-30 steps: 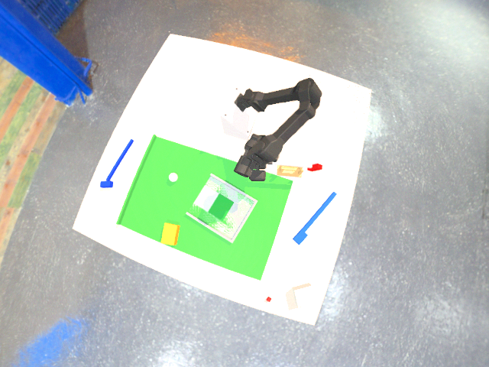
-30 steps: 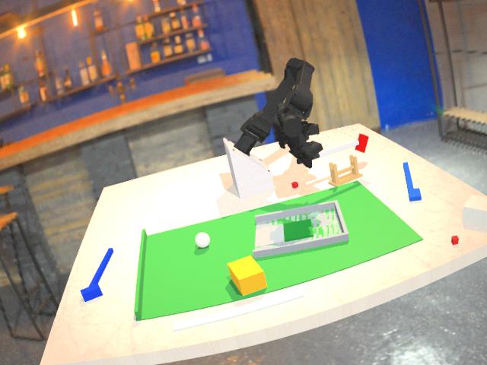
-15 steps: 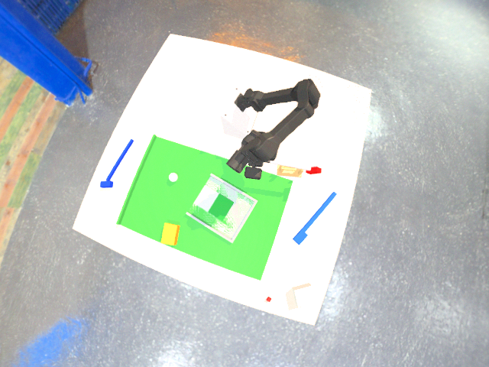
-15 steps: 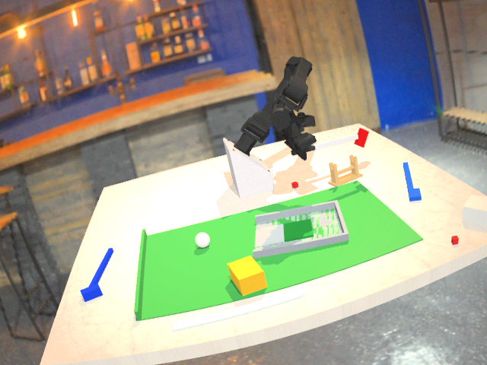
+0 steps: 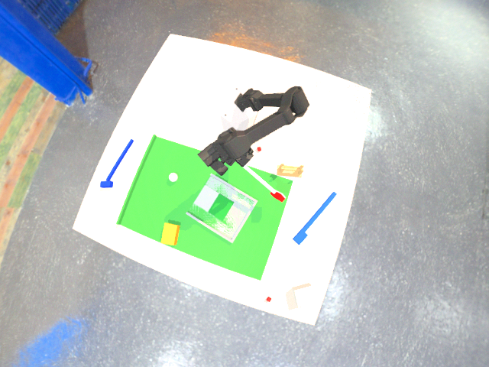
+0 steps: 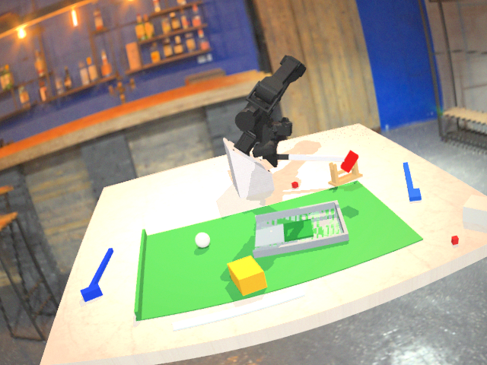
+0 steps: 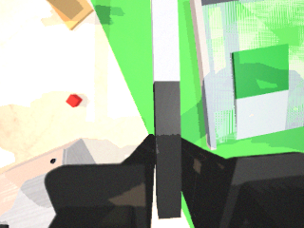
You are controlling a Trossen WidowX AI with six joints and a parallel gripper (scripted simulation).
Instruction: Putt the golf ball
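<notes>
The red putter is 11 cm to the left of my gripper tip, 3 cm ahead of it and 1 cm above it. Also, from my gripper tip: white golf ball (25 cm to the right, 17 cm ahead, 11 cm below); green mat (22 cm ahead, 13 cm below, 7 cm to the right); small wooden rack (23 cm to the left, 10 cm below, 10 cm behind).
</notes>
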